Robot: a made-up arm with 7 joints.
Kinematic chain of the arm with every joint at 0, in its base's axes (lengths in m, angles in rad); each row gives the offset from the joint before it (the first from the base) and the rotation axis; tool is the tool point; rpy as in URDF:
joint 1: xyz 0 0 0 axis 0.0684 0.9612 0.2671
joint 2: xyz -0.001 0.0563 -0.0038 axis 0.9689 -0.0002 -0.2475
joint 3: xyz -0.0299 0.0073 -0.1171 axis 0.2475 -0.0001 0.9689
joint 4: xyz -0.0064 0 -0.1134 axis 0.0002 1 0
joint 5: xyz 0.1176 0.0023 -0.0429 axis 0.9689 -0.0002 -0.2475
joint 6: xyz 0.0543 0 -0.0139 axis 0.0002 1 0
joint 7: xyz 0.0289 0 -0.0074 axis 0.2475 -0.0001 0.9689
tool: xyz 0 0 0 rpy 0 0.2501 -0.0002
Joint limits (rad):
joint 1: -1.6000..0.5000
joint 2: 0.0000..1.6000
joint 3: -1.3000..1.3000
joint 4: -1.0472..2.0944
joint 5: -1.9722..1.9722
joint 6: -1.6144..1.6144
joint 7: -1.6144..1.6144
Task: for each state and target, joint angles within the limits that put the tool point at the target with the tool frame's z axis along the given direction. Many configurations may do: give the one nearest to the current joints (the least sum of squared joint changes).
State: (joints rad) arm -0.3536 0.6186 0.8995 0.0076 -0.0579 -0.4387 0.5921
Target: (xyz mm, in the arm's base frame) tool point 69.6 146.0 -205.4 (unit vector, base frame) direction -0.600 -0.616 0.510
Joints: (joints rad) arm 0.3192 0.0000 0.3960 -0.4790 0.3279 -0.9562 0.5921
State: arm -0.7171 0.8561 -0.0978 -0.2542 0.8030 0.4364 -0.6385
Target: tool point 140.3 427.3 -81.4 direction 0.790 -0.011 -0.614
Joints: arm 0.0592 1.2778 0.2832 0.5734 1.0041 0.8003 -0.6385
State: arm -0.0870 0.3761 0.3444 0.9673 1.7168 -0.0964 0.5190
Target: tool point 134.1 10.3 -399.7 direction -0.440 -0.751 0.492
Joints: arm -0.2152 0.0000 -0.1891 0.8171 1.4186 -0.5471 0.5190
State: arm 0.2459 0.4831 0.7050 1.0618 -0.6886 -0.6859 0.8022
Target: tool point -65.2 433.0 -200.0 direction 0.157 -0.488 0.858
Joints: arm 0.1505 0.8783 0.9009 1.2955 -0.7700 -0.9996 0.8023
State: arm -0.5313 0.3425 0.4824 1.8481 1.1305 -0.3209 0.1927
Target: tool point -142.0 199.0 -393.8 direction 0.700 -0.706 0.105
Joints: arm 0.1466 0.3208 0.4375 1.5324 1.1989 -0.5979 0.1927
